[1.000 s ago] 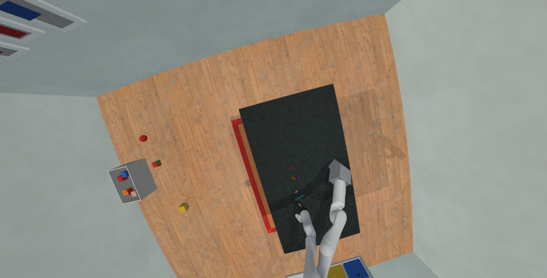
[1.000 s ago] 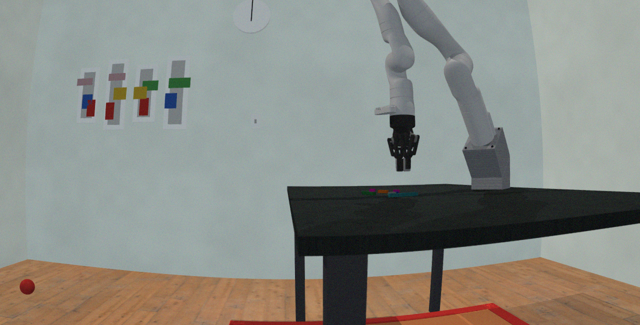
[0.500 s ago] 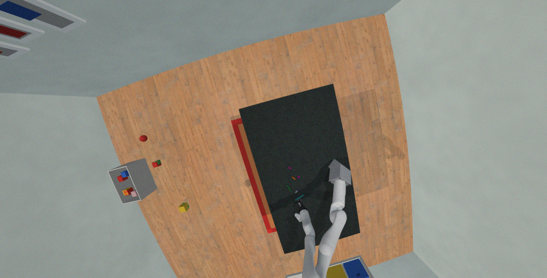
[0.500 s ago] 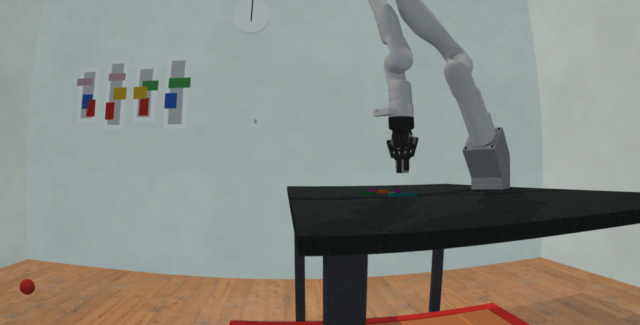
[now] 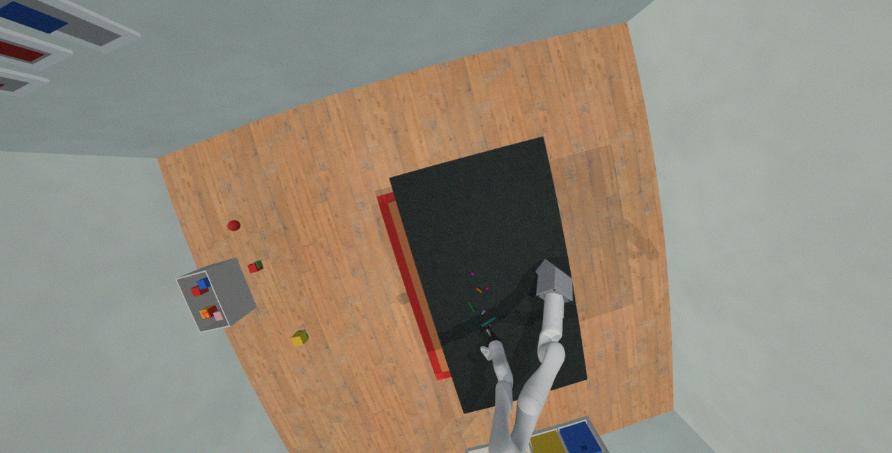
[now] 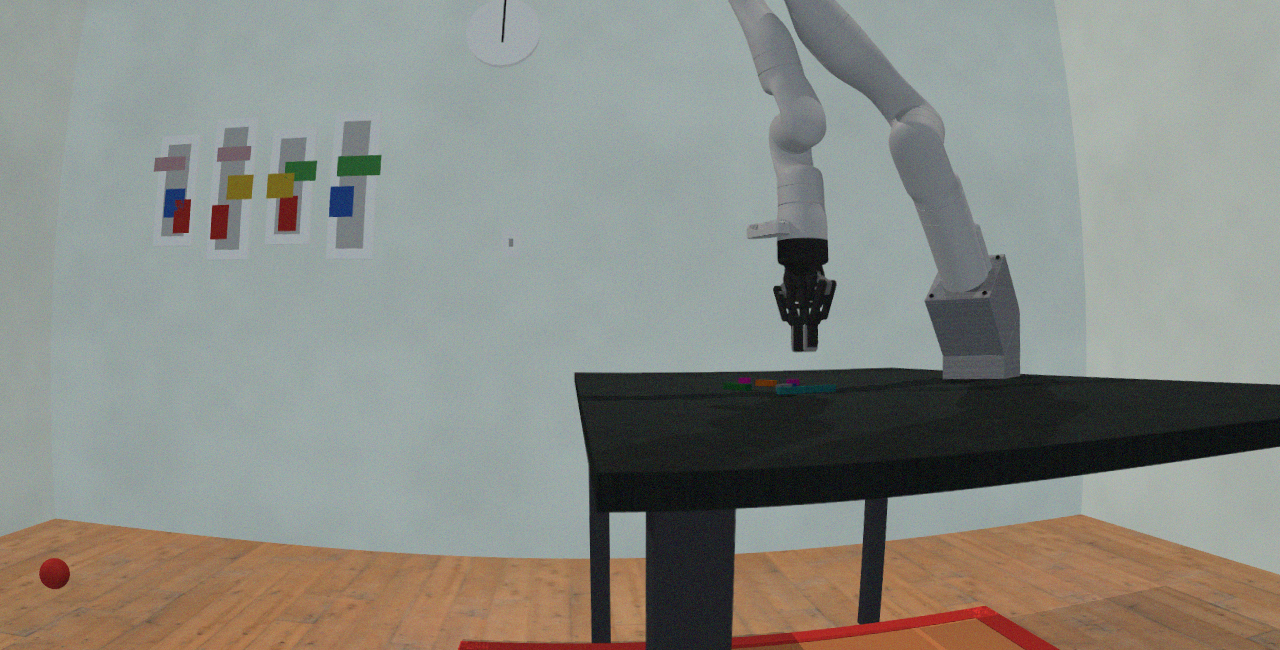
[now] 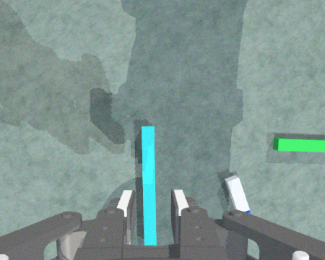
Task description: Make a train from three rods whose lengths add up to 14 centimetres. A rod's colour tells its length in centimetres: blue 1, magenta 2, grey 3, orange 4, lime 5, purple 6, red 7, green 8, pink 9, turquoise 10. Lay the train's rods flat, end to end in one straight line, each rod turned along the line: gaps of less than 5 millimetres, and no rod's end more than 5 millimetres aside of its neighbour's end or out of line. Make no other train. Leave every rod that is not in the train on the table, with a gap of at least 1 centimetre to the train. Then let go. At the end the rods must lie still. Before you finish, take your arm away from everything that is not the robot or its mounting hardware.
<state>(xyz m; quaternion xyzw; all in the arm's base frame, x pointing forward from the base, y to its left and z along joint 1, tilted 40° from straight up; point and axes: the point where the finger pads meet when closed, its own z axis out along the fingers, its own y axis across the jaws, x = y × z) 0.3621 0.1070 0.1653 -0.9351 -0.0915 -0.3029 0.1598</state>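
The turquoise rod is 7 cm below my hand. The rest, counted from my hand: green rod 13 cm to the right, 7 cm below, 7 cm ahead; then small blue rod 8 cm to the right, 7 cm below; then grey rod 7 cm to the right, 7 cm below, 1 cm ahead.
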